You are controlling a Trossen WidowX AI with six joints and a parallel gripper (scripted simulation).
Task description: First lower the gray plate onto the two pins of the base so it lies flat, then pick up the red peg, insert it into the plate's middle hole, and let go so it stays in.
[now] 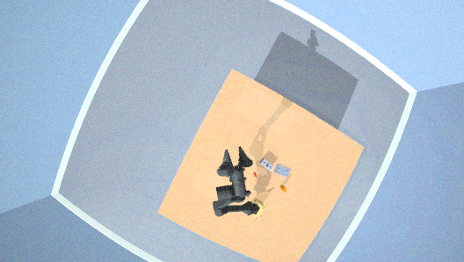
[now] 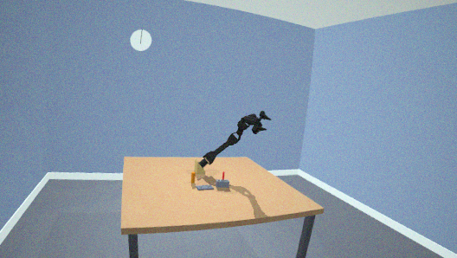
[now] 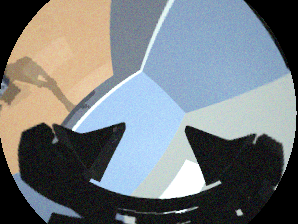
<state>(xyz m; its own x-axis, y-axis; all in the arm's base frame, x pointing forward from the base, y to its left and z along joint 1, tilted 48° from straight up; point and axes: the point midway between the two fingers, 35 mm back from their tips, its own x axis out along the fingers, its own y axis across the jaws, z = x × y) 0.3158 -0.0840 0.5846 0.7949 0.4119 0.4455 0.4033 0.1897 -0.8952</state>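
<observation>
Right now the gray block is 4 cm behind my gripper tip, 31 cm to the right of it and 46 cm below it. Round my gripper tip: small orange piece: 14 cm behind, 51 cm to the right, 45 cm below; then red peg: 14 cm behind, 27 cm to the right, 45 cm below.
</observation>
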